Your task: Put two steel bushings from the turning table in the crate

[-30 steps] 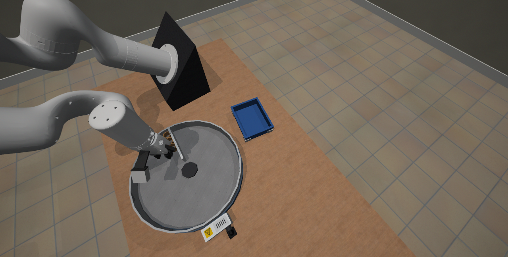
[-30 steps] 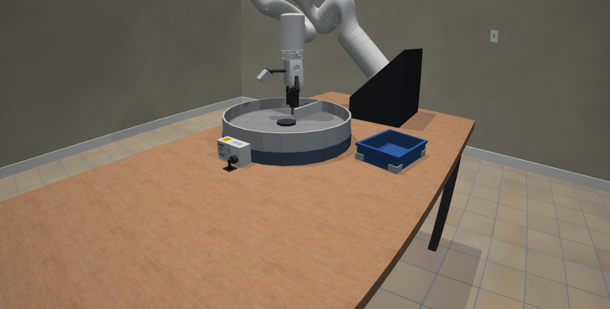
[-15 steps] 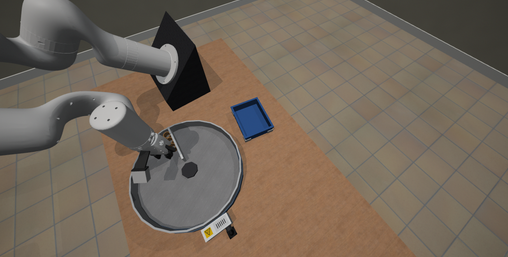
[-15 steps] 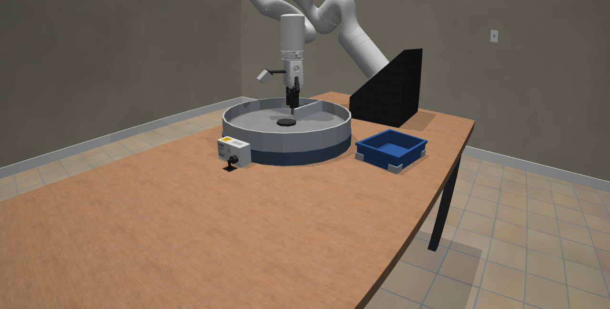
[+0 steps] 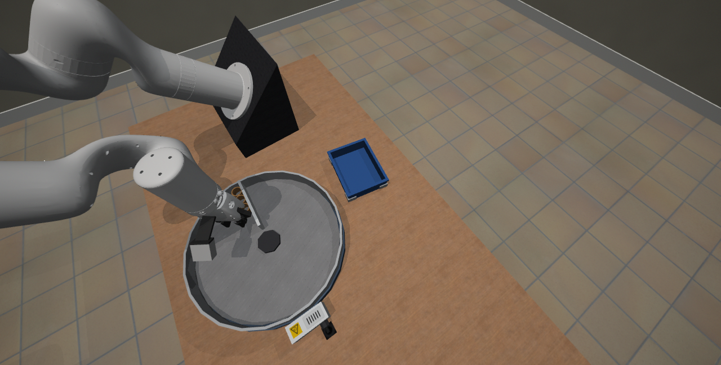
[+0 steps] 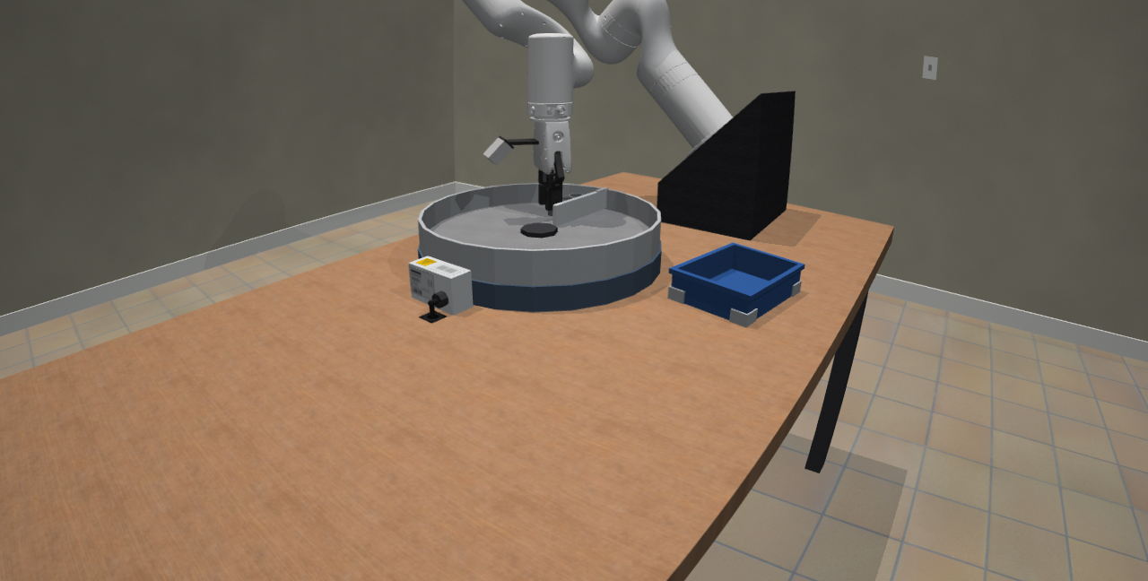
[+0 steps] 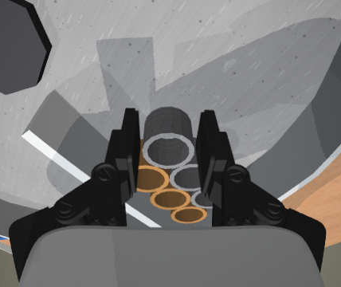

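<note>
My gripper is now 400 mm to the right of the blue crate, 60 mm above it and 20 mm short of it. The rest, counted from my hand: grey turning table: 100 mm ahead, 60 mm to the left, 40 mm below.
</note>
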